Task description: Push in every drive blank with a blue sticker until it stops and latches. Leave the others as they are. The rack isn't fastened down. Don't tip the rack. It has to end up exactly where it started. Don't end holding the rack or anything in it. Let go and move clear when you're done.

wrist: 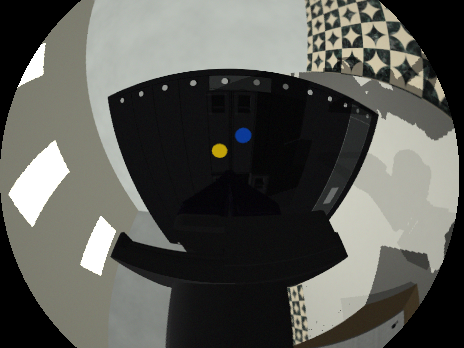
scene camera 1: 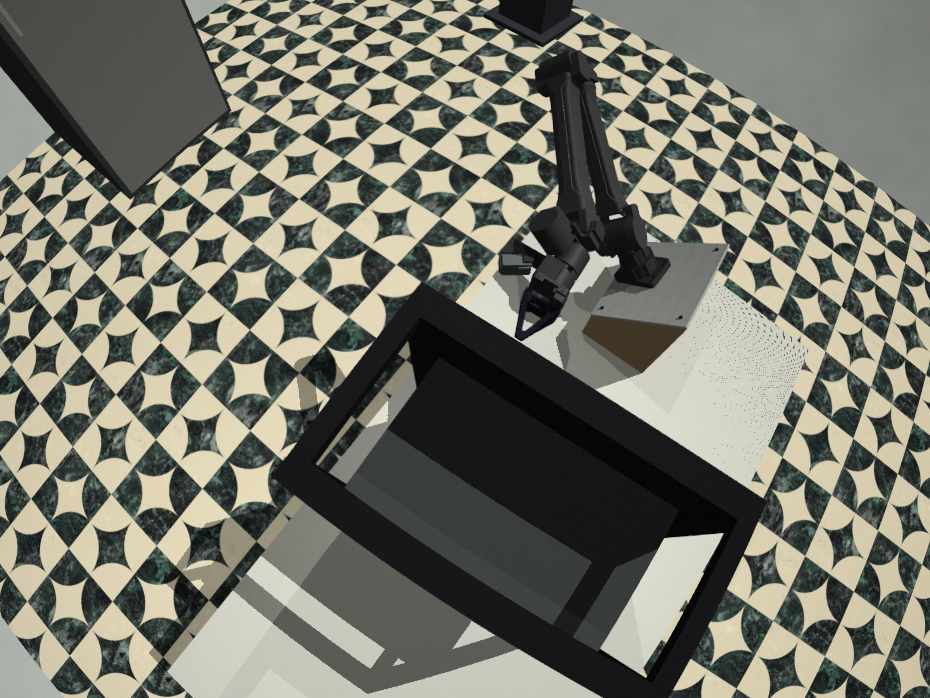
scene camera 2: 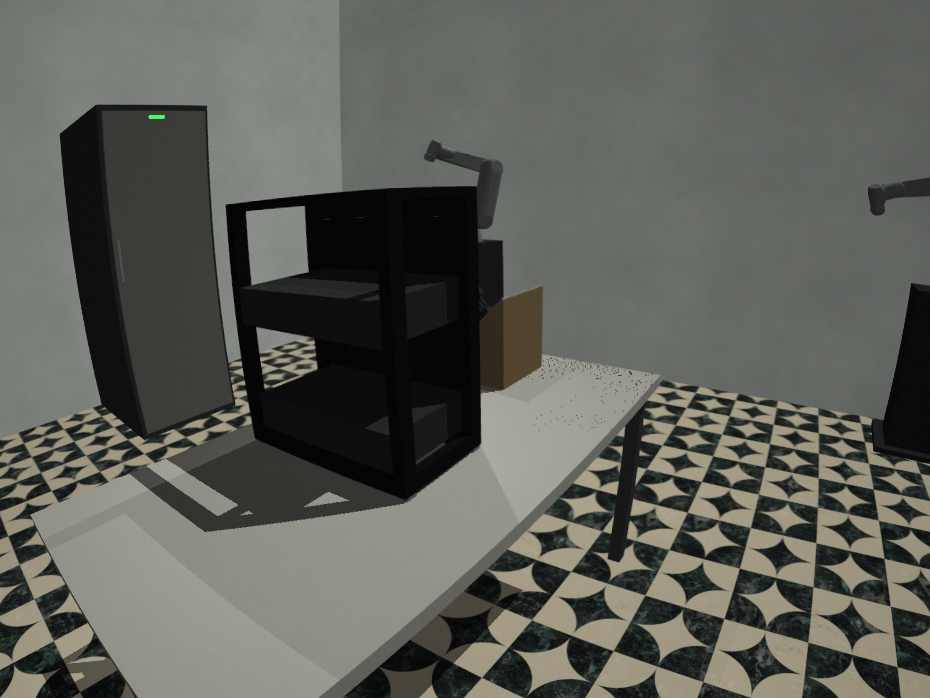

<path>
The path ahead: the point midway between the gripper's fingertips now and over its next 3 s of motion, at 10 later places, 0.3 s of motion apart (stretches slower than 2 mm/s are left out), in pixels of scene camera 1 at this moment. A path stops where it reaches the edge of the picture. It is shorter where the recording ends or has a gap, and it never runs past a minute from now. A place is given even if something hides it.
My gripper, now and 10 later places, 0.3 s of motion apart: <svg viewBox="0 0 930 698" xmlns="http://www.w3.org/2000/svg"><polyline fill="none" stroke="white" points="518,338 525,342 550,357 563,364 554,375 545,390 544,392 545,392 545,394 543,399 541,401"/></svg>
</path>
